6 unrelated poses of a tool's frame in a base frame.
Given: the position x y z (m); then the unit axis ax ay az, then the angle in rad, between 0 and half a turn.
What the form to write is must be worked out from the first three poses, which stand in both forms.
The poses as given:
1: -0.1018 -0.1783 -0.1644 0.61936 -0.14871 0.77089 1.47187
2: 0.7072 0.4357 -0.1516 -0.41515 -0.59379 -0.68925 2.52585
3: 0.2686 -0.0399 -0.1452 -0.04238 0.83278 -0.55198 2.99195
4: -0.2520 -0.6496 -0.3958 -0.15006 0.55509 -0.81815 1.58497
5: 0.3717 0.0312 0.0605 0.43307 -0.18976 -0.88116 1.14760
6: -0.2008 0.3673 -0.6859 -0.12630 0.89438 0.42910 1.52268
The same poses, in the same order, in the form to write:
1:
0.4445 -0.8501 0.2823 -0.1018
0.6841 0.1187 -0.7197 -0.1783
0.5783 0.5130 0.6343 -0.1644
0 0 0 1

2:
-0.5033 0.8458 0.1768 0.7072
0.0497 -0.1759 0.9831 0.4357
0.8627 0.5036 0.0465 -0.1516
0 0 0 1

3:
-0.9853 0.0121 0.1707 0.2686
-0.1525 0.3905 -0.9079 -0.0399
-0.0776 -0.9205 -0.3829 -0.1452
0 0 0 1

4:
0.0087 0.7336 0.6795 -0.2520
-0.9025 0.2983 -0.3105 -0.6496
-0.4305 -0.6106 0.6647 -0.3958
0 0 0 1

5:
0.5212 0.7550 -0.3979 0.3717
-0.8519 0.4319 -0.2963 0.0312
-0.0519 0.4934 0.8683 0.0605
0 0 0 1

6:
0.0633 -0.5361 0.8418 -0.2008
0.3211 0.8095 0.4915 0.3673
-0.9449 0.2392 0.2234 -0.6859
0 0 0 1

